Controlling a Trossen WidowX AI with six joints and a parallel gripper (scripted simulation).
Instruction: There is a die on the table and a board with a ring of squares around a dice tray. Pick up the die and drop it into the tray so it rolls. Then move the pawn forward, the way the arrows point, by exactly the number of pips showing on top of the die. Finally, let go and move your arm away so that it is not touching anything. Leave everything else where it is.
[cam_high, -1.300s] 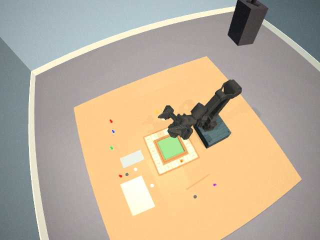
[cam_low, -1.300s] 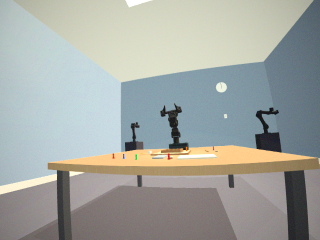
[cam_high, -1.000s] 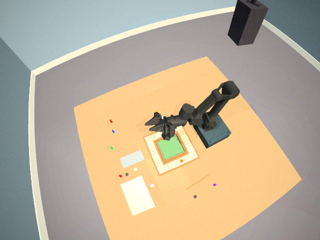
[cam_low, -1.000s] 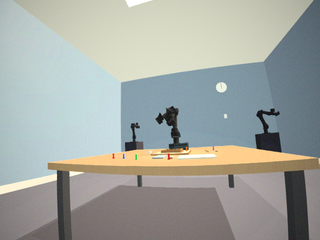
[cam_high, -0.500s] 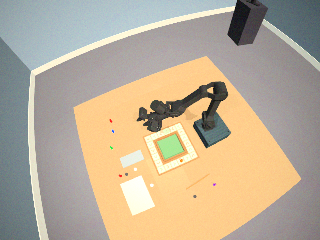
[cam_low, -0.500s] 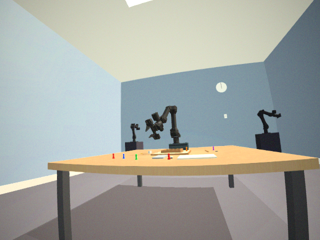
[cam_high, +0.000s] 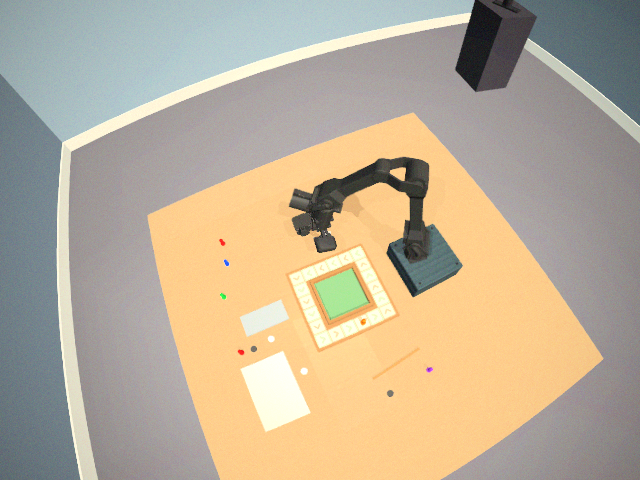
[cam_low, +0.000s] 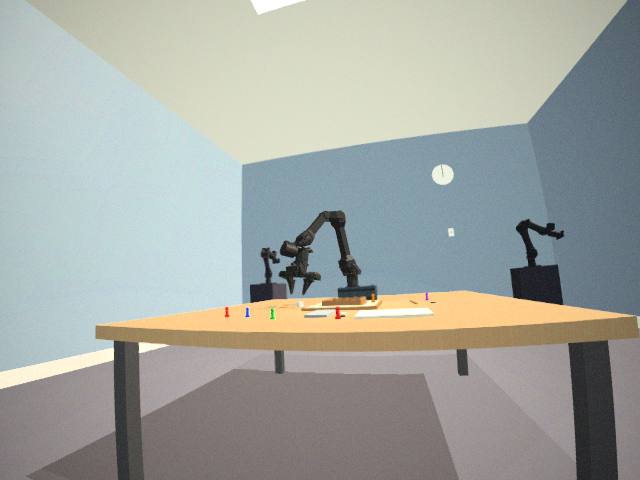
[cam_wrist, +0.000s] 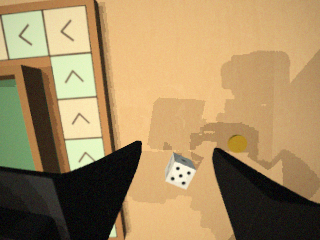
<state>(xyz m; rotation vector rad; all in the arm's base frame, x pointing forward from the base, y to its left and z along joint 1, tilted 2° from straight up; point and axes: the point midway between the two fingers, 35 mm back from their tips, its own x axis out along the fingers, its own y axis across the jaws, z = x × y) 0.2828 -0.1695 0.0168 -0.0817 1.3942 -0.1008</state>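
My gripper tip is 5 cm above the white die, 4 cm past it and 1 cm to the left of it. Round my gripper tip: yellow disc (8 cm to the right, 6 cm below, 1 cm behind); grey card (24 cm ahead, 21 cm to the left, 5 cm below); green dice tray (21 cm to the left, 5 cm below, 2 cm behind).
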